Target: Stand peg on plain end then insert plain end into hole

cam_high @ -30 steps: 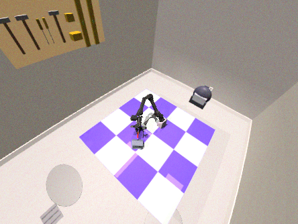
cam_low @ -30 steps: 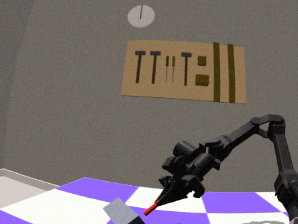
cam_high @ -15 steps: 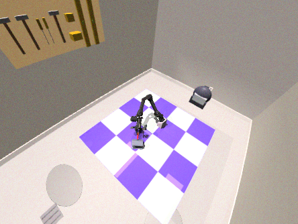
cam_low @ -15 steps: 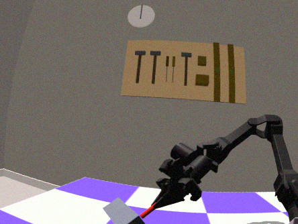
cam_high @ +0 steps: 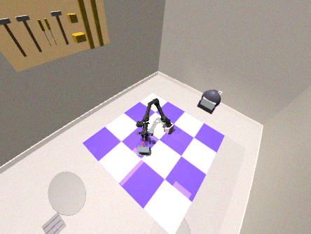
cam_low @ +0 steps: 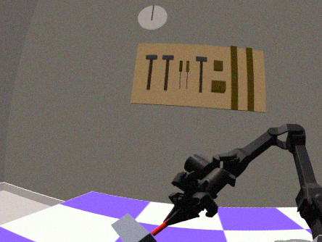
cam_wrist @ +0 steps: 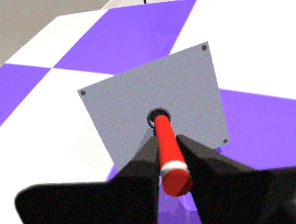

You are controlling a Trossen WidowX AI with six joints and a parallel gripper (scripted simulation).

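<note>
Right now the grey sloped panel is 5 cm ahead of my gripper tip, 4 cm to the left of it and 5 cm below it. The rest, counted from my gripper tip: red peg 1 cm behind, 1 cm to the right, 1 cm above.
</note>
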